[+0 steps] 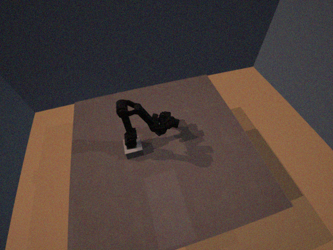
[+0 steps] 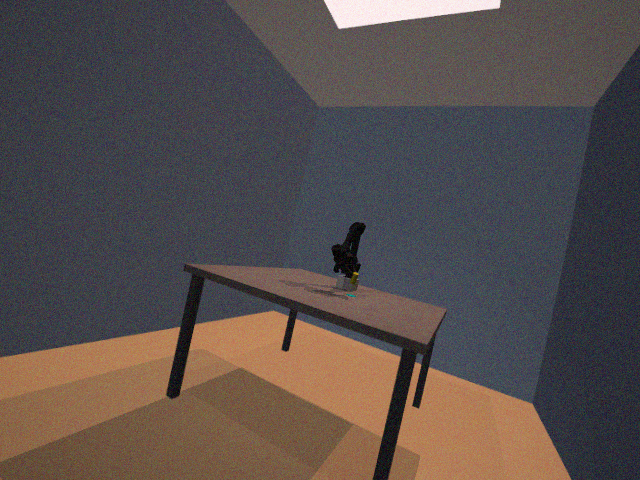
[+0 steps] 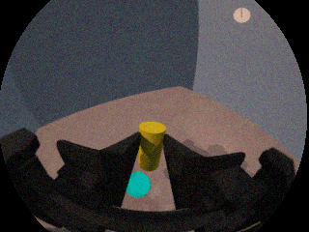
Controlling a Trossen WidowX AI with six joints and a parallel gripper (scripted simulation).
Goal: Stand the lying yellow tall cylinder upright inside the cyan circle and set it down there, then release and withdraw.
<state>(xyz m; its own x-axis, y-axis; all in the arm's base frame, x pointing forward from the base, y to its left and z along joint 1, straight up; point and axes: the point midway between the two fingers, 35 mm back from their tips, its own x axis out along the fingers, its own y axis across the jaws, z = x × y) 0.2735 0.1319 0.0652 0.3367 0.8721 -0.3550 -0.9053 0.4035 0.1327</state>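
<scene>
The cyan circle lies 130 mm below my gripper tip, 50 mm behind it and 20 mm to the right of it. Also, from my gripper tip: yellow tall cylinder: 20 mm below.
</scene>
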